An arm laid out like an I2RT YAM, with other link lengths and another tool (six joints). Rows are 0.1 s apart.
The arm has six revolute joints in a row. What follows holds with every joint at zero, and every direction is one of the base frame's.
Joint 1 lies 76.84 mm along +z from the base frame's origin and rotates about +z.
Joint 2 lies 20.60 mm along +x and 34.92 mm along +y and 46.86 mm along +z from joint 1 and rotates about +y.
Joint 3 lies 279.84 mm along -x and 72.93 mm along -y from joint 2 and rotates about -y.
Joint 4 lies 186.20 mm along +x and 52.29 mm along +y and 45.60 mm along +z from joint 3 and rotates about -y.
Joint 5 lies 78.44 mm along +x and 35.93 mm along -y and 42.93 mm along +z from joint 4 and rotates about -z.
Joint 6 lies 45.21 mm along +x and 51.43 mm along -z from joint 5 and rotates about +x.
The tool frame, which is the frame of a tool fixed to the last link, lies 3.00 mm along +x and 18.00 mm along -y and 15.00 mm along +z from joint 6; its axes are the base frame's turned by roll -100.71, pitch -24.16 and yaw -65.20 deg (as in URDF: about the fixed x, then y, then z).
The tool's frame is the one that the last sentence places.
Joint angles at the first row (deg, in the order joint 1, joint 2, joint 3, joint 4, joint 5, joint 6):
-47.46 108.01 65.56 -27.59 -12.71 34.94
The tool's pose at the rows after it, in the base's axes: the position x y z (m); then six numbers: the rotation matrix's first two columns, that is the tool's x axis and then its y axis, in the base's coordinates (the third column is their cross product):
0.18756 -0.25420 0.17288 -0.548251 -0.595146 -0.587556 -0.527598 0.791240 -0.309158
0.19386 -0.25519 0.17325 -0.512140 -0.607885 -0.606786 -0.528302 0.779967 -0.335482
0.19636 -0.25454 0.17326 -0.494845 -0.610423 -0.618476 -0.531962 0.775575 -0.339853
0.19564 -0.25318 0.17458 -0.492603 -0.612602 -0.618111 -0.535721 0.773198 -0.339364
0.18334 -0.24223 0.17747 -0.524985 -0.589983 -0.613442 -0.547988 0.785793 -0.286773
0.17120 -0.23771 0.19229 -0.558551 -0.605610 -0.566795 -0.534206 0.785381 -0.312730
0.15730 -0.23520 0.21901 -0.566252 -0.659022 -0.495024 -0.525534 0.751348 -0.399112
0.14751 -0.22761 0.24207 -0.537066 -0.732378 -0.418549 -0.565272 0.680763 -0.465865
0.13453 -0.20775 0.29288 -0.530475 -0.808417 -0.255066 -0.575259 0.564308 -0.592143
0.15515 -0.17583 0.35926 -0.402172 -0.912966 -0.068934 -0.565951 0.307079 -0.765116
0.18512 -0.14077 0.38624 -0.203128 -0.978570 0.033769 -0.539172 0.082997 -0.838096
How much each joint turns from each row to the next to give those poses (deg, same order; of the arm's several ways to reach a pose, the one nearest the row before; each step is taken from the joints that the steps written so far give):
0.02 0.00 -0.02 0.19 -0.04 0.00
0.44 0.17 0.04 1.99 -1.69 0.00
0.24 0.04 0.02 0.42 -1.00 -0.07
0.06 -0.39 -0.13 -0.35 -0.05 -0.19
-0.15 -2.16 -1.46 -4.07 0.70 -0.20
-0.52 -3.78 -0.77 -1.92 3.41 -0.04
-1.05 -5.71 0.00 -1.27 3.89 -2.04
-0.07 -5.22 0.00 -1.77 2.60 -4.50
2.32 -9.51 2.91 -3.93 7.92 -2.99
10.55 -6.51 7.91 0.19 7.82 -3.28
11.74 -1.99 1.93 4.85 2.30 -3.74

